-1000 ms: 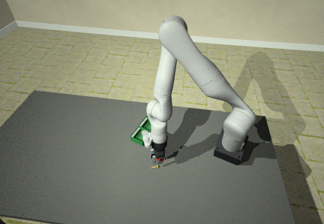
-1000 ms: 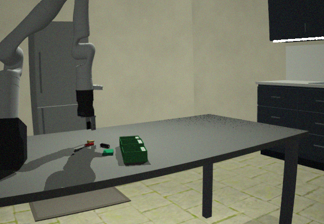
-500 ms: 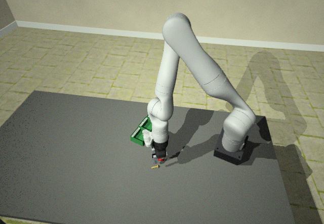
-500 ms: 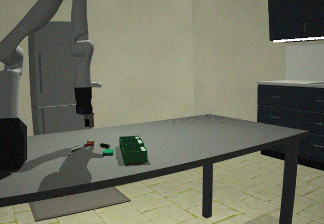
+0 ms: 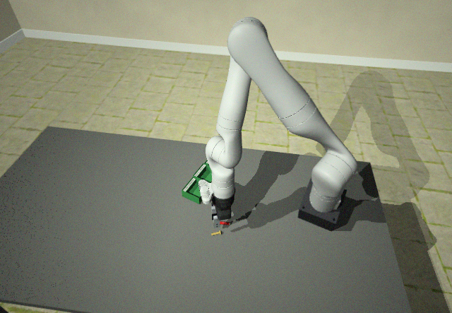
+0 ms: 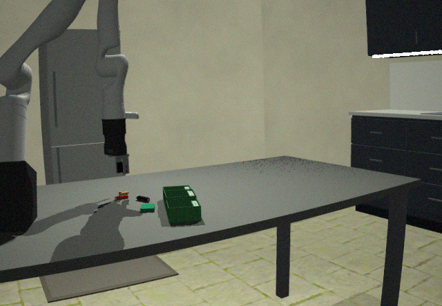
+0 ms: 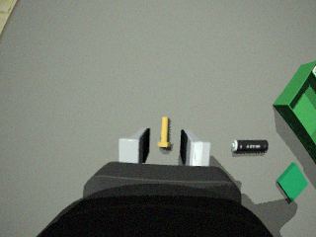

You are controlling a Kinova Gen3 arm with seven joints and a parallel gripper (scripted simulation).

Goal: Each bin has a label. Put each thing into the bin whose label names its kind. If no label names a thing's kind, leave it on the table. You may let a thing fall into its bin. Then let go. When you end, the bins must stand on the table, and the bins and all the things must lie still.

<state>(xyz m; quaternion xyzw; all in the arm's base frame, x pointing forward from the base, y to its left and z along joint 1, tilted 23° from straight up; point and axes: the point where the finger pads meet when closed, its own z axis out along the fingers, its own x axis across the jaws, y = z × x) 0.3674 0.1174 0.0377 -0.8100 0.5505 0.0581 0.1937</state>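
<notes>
Right now my hand is 90 mm above the brass bolt and 10 mm past it. The rest, counted from my hand: red cylinder: 90 mm below, 50 mm to the right, 20 mm behind; then green block: 210 mm to the right, 90 mm below, 10 mm ahead; then black battery: 110 mm to the right, 80 mm below, 30 mm ahead.
</notes>
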